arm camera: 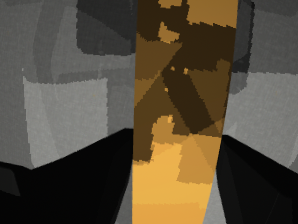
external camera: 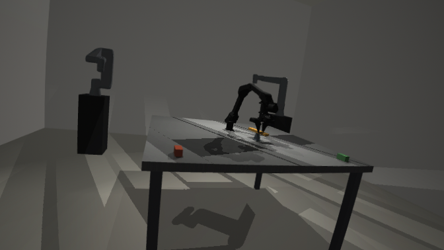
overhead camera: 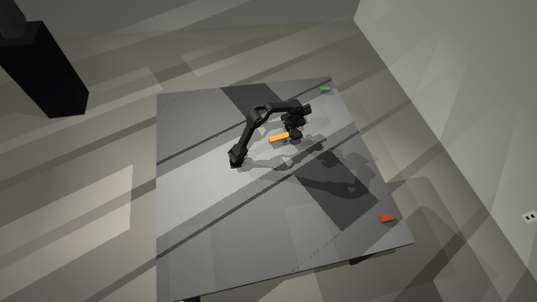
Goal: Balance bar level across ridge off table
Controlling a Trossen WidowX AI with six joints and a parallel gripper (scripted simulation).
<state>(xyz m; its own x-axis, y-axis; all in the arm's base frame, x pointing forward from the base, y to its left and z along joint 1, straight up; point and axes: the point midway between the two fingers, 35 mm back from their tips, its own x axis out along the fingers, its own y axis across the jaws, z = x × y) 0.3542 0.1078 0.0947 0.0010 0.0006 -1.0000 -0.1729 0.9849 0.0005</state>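
My gripper tip is 30 mm past the orange bar. The rest, counted from my gripper tip: green block: 390 mm to the left, 390 mm ahead, 40 mm below; then red block: 610 mm to the right, 390 mm ahead, 40 mm below.
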